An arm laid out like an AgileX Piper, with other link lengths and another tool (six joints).
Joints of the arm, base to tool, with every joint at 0 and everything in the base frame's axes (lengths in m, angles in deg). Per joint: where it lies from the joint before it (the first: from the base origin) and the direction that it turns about. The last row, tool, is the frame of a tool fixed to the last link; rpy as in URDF.
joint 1: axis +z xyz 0 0 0.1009
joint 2: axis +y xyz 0 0 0
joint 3: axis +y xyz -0.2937 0 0.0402
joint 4: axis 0.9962 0 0.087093 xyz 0.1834 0 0.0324
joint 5: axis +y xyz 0 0 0
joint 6: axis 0.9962 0 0.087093 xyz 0.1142 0 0.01
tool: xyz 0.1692 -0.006 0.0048 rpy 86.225 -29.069 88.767
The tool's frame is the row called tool.
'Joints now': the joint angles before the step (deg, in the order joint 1, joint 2, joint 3, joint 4, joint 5, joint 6). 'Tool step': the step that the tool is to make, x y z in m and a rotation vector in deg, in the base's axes. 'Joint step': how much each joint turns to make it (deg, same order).
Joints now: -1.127 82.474 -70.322 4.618 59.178 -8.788
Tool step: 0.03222 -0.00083 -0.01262 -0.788 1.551 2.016
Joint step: -0.001 7.784 -5.692 0.056 -0.403 -2.239
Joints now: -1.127 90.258 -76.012 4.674 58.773 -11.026
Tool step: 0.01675 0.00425 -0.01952 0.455 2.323 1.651
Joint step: 0.000 5.717 -2.543 1.178 -0.683 -2.076
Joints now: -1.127 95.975 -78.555 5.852 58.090 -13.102
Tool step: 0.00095 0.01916 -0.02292 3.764 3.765 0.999
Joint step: 0.069 4.313 -0.164 4.494 -0.051 -2.179
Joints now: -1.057 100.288 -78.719 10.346 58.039 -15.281
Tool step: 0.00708 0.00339 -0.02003 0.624 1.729 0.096
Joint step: 0.115 3.749 -0.001 0.921 -1.941 -0.647
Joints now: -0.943 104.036 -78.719 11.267 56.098 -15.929
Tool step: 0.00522 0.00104 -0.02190 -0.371 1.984 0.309
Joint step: 0.521 3.911 -0.184 -0.287 -1.781 0.002
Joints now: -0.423 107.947 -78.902 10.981 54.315 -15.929
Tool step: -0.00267 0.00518 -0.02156 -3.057 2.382 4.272
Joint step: 3.057 3.342 0.001 -3.284 -0.923 0.076
